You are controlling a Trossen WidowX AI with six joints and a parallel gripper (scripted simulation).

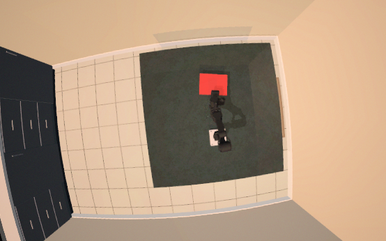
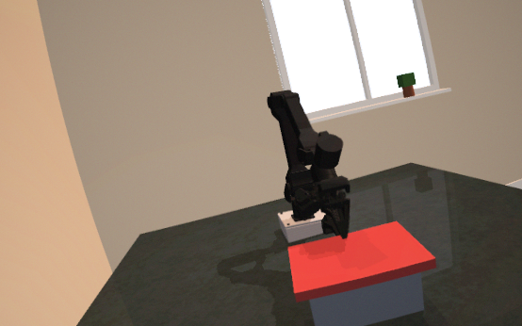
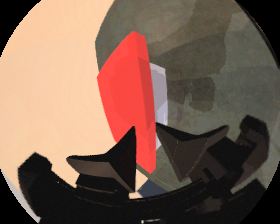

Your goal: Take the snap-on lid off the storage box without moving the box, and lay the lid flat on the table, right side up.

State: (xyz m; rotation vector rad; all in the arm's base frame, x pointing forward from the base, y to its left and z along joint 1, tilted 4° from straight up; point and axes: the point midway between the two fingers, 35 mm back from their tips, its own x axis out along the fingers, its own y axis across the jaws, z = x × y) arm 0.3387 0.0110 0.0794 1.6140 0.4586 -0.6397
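Now: the red lid 70 mm ahead of my gripper tip and 10 mm to the right of it. Round my gripper tip: grey storage box 70 mm ahead, 50 mm below, 10 mm to the right.
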